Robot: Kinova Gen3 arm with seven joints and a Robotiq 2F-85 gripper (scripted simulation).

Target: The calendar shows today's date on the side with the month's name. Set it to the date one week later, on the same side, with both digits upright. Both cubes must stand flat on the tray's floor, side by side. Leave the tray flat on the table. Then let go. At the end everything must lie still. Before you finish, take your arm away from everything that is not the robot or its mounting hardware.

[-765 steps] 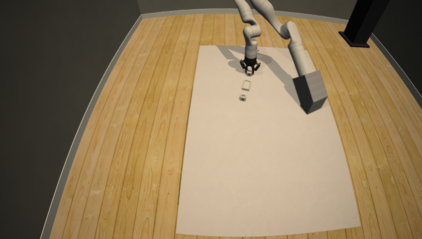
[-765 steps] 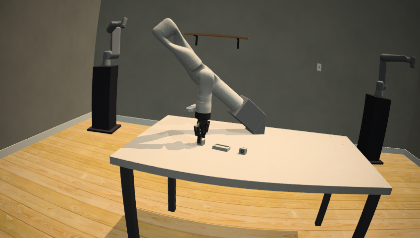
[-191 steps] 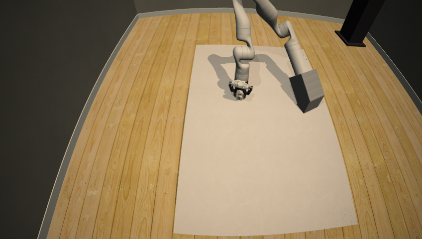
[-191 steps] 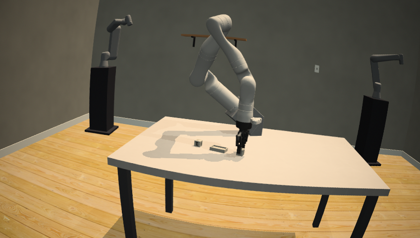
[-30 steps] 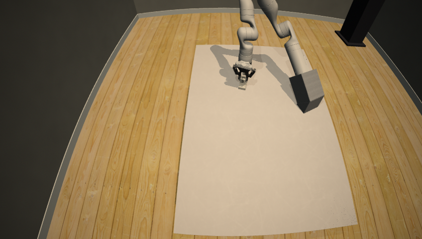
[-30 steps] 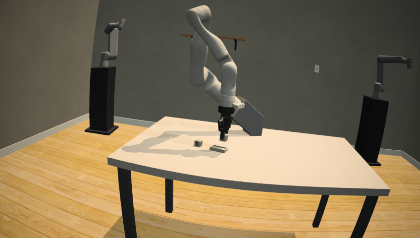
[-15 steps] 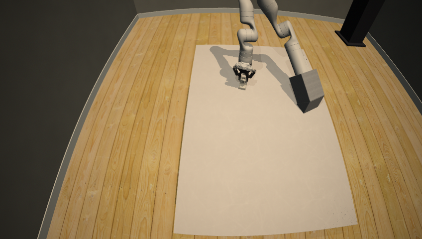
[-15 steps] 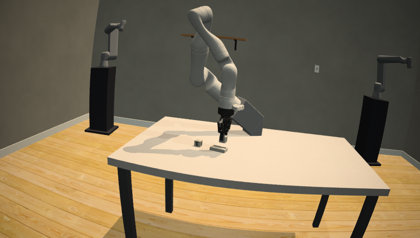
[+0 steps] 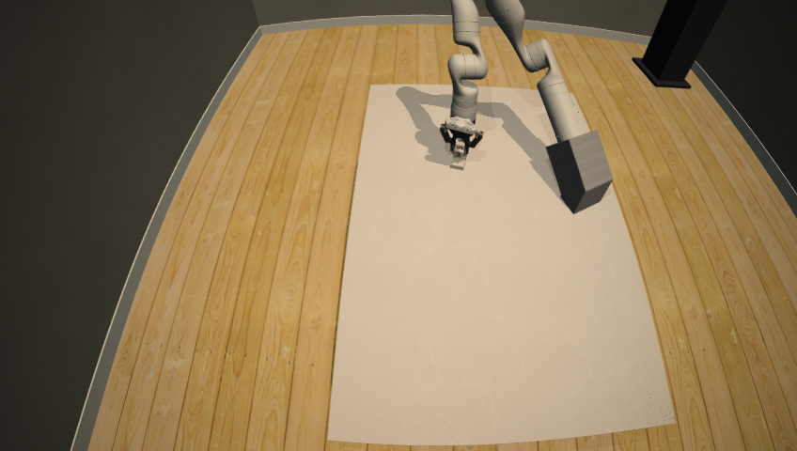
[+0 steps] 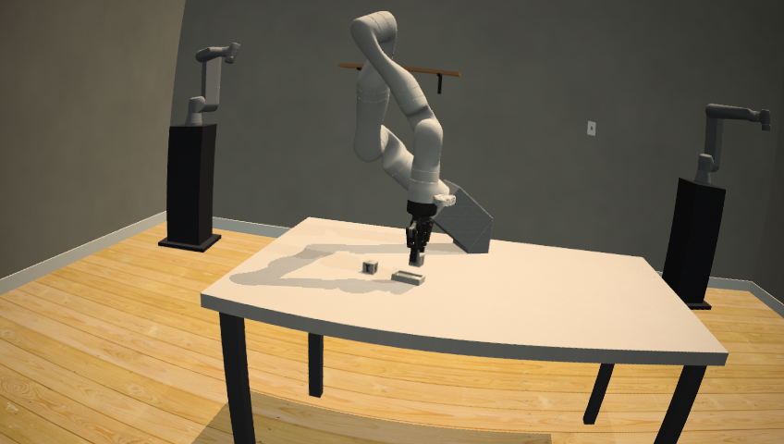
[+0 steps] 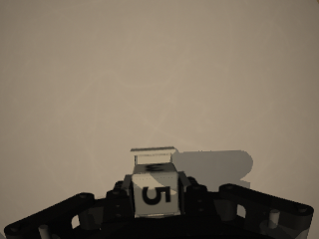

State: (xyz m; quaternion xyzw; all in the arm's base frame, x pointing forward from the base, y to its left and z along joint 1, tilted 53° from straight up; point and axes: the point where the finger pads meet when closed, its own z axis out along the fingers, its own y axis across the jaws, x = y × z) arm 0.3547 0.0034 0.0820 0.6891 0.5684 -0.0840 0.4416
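Right now the white calendar tray is 60 mm below my hand, 20 mm to the right of it and 10 mm behind it. The rest, counted from my hand: white digit cube (120 mm to the right, 60 mm below, 50 mm behind).
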